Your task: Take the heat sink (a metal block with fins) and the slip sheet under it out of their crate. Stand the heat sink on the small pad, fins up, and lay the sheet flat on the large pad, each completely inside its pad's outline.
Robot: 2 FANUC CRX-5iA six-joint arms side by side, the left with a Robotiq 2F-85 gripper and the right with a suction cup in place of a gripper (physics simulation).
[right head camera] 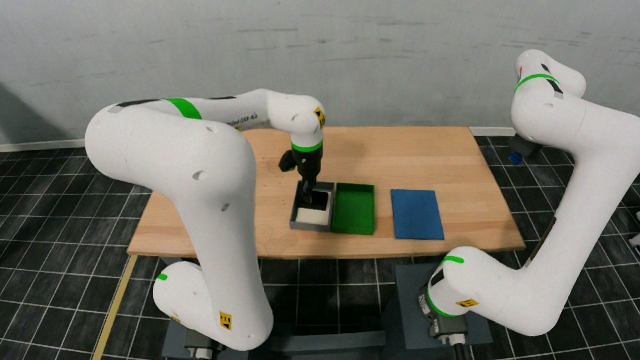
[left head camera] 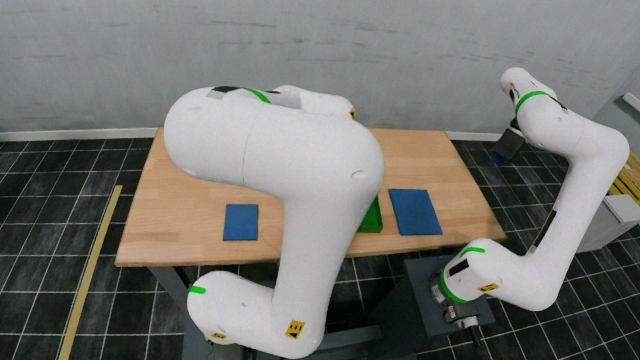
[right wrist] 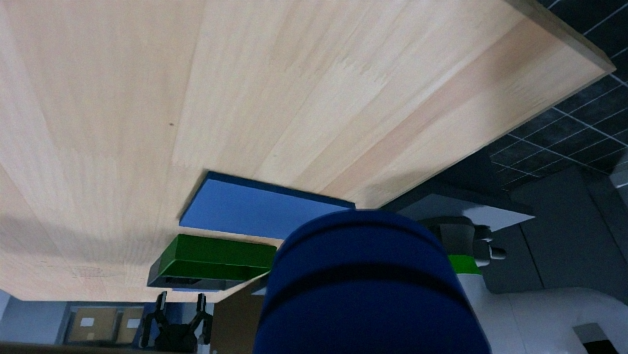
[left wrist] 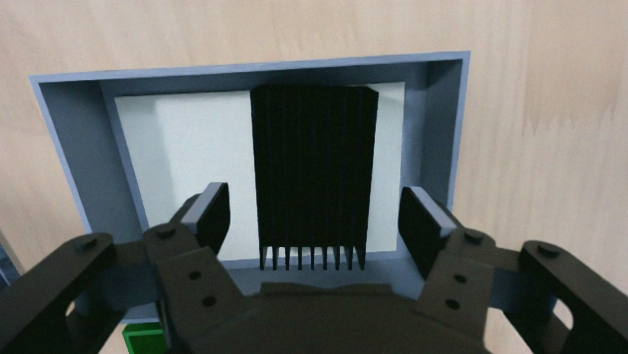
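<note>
The black heat sink (right head camera: 320,200) (left wrist: 314,165) lies fins up on the white slip sheet (right head camera: 312,216) (left wrist: 200,130), inside the grey crate (right head camera: 311,227) (left wrist: 250,68). My left gripper (right head camera: 306,198) (left wrist: 314,210) (right wrist: 182,296) is open above the crate, its fingers apart on either side of the heat sink's near end in the left wrist view. The small blue pad (left head camera: 240,222) lies left of the left arm; that arm hides it in the right head view. The large blue pad (left head camera: 415,212) (right head camera: 417,215) (right wrist: 240,210) is bare. My right suction cup (left head camera: 498,160) (right head camera: 515,158) (right wrist: 370,280) is raised with nothing on it.
A green crate (left head camera: 371,218) (right head camera: 354,210) (left wrist: 145,341) (right wrist: 220,255) without contents stands against the grey crate, between it and the large pad. The left arm (left head camera: 280,150) (right head camera: 200,165) reaches over the wooden table (left head camera: 180,250) (right head camera: 450,150). A grey wall stands behind.
</note>
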